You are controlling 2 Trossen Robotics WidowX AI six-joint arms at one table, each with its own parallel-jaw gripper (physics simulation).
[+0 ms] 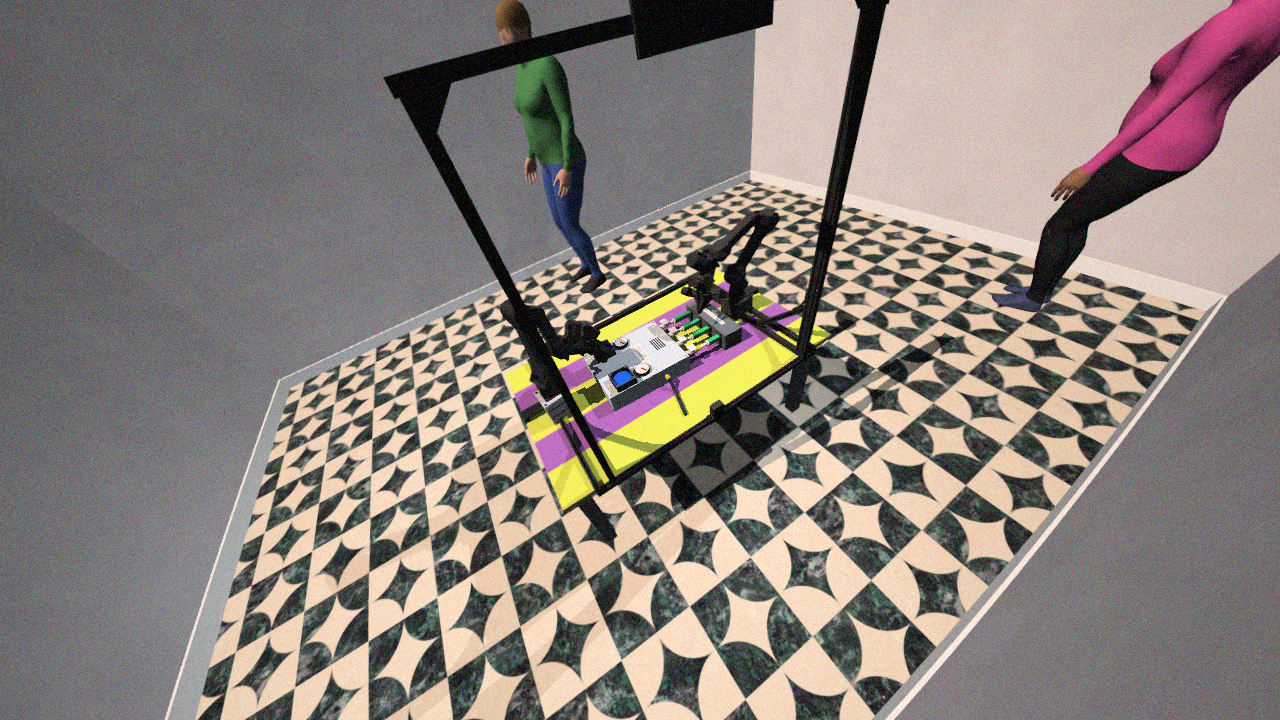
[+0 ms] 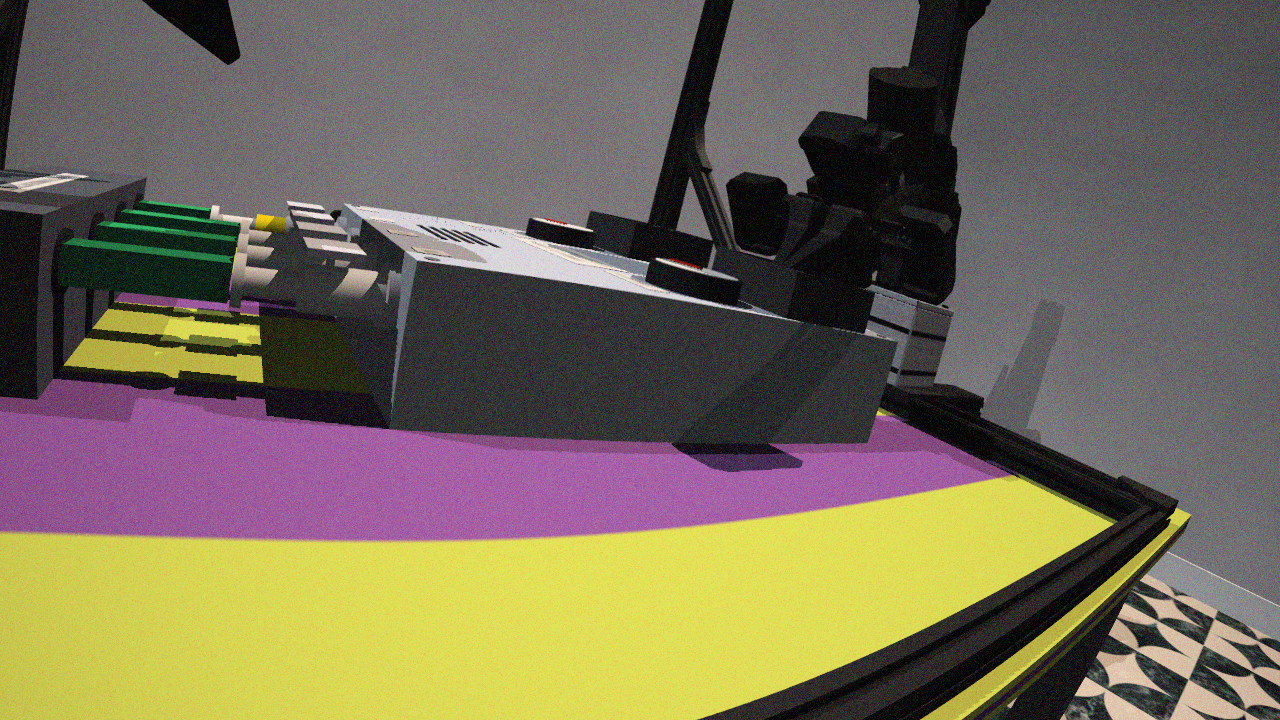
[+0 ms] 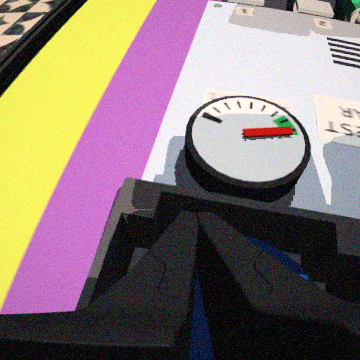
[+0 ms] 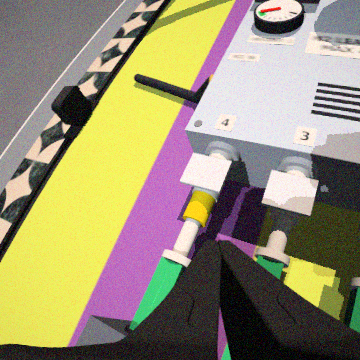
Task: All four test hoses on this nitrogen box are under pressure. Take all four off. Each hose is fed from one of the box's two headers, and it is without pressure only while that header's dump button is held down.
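Pixels of known places: left gripper, between the fingertips: (image 1: 608, 344) (image 2: 772, 282) (image 3: 194, 219); right gripper, between the fingertips: (image 1: 698, 313) (image 2: 233, 60) (image 4: 215, 250); left arm's base, origin of its link: (image 1: 550, 392) (image 2: 899, 293); right arm's base, origin of its link: (image 1: 736, 296).
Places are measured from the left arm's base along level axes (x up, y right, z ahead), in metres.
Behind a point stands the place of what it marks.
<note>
The pale nitrogen box (image 1: 646, 338) @[z 0.453, x -0.032, y 0.009 m] (image 2: 626, 358) @[z 0.427, x -0.066, y -0.078 m] (image 4: 280, 80) @[z 0.437, x -0.031, y 0.135 m] lies on the striped table. Green hoses run from its ports to a grey block; hose 4 (image 2: 147, 266) @[z 0.670, x -0.053, y -0.015 m] (image 4: 157, 286) @[z 0.643, x -0.047, y 0.205 m] and hose 3 (image 4: 270, 266) @[z 0.611, x -0.047, y 0.125 m] line up with their white couplings. A yellow collar (image 4: 199, 207) @[z 0.574, x -0.047, y 0.188 m] shows at port 4. My left gripper (image 1: 605, 347) @[z 0.311, x -0.014, y -0.067 m] (image 3: 194, 219) @[z 0.311, x -0.014, y -0.067 m] is shut and empty, over the dark housing of a blue button (image 3: 201, 325) @[z 0.277, x -0.018, y -0.063 m], which it partly hides. The nearby gauge (image 3: 245, 155) @[z 0.344, x -0.017, y -0.046 m] has its needle in green. My right gripper (image 2: 230, 55) @[z 0.633, x 0.061, y 0.144 m] (image 4: 215, 250) @[z 0.633, x 0.061, y 0.144 m] is shut and empty, above hoses 4 and 3.
The grey hose block (image 1: 726, 329) @[z 0.711, x -0.032, y 0.219 m] (image 2: 22, 304) @[z 0.726, x -0.070, y -0.033 m] stands beside the box. Another blue button (image 1: 622, 377) @[z 0.246, x -0.015, y 0.128 m] and the second gauge (image 1: 641, 368) @[z 0.326, x -0.017, y 0.143 m] (image 4: 280, 10) @[z 0.332, x -0.017, y 0.141 m] are on the box. A black lever (image 1: 677, 396) @[z 0.370, x -0.100, y 0.289 m] (image 4: 165, 87) @[z 0.371, x -0.100, y 0.302 m] sticks out at its side. Black frame posts (image 1: 836, 179) @[z 0.843, x 0.546, y 0.475 m] rise around the table.
</note>
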